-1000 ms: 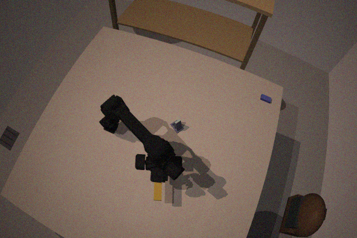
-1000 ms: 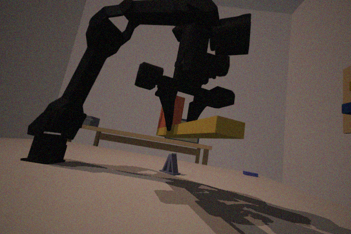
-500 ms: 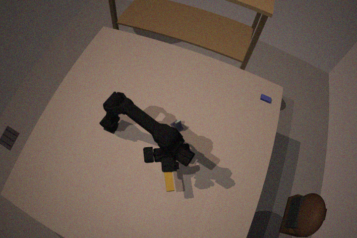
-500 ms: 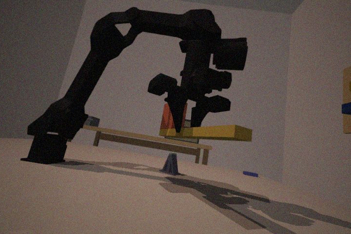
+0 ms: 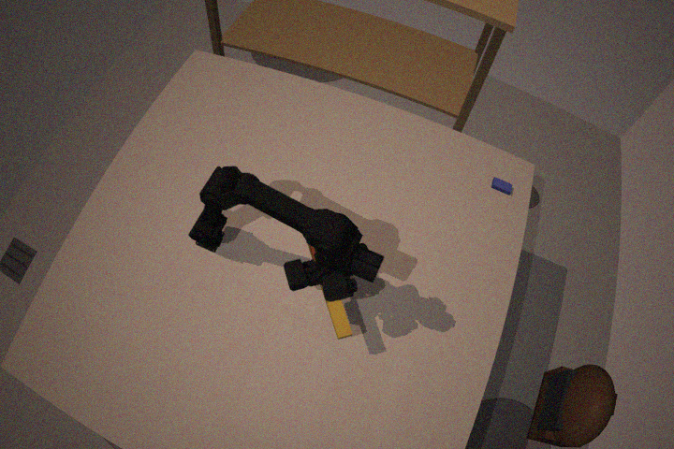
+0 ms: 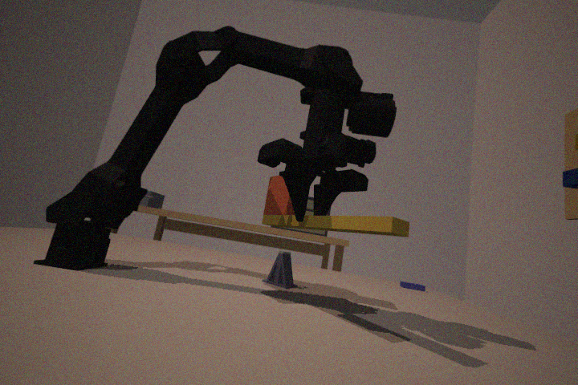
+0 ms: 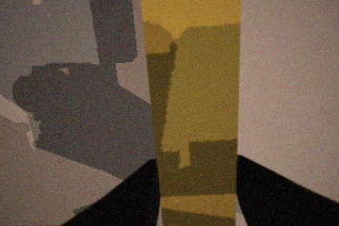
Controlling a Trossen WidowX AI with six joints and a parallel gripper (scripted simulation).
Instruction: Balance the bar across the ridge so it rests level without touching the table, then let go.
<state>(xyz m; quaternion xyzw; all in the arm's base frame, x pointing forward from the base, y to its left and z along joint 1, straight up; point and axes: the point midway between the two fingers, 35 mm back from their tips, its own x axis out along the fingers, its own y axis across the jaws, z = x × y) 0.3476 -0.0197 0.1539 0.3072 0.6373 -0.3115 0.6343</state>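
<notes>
Right now my gripper tip is 3 cm past the small grey ridge, 15 cm to the right of it and 9 cm above it. Round my gripper tip: small blue block: 39 cm ahead, 52 cm to the left, 11 cm below.
</notes>
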